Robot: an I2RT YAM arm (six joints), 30 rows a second.
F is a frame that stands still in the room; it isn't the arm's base.
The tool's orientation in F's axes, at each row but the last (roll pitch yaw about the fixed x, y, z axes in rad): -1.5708, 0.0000, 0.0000; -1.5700, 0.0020, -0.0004; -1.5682, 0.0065, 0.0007; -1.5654, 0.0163, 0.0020; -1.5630, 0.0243, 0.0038; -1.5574, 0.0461, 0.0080; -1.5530, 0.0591, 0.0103; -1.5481, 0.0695, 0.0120
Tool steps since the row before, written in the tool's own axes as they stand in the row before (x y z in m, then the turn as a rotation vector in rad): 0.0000, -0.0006, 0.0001, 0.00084, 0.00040, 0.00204; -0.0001, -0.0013, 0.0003, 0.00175, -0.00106, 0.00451; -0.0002, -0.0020, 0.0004, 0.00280, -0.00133, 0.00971; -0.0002, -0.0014, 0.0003, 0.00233, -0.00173, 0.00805; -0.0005, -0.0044, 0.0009, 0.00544, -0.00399, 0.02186; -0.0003, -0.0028, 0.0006, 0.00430, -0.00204, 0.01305; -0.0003, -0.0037, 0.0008, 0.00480, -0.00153, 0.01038; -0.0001, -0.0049, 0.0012, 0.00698, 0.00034, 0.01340
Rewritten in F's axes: 0.0000, 0.0001, 0.0006, 0.00084, 0.00204, -0.00040; -0.0001, 0.0003, 0.0013, 0.00175, 0.00451, 0.00106; -0.0002, 0.0004, 0.0020, 0.00280, 0.00971, 0.00134; -0.0002, 0.0003, 0.0014, 0.00234, 0.00805, 0.00174; -0.0004, 0.0009, 0.0044, 0.00546, 0.02185, 0.00403; -0.0002, 0.0006, 0.0028, 0.00429, 0.01306, 0.00201; -0.0001, 0.0007, 0.0037, 0.00479, 0.01040, 0.00143; 0.0002, 0.0011, 0.0049, 0.00680, 0.01349, -0.00052
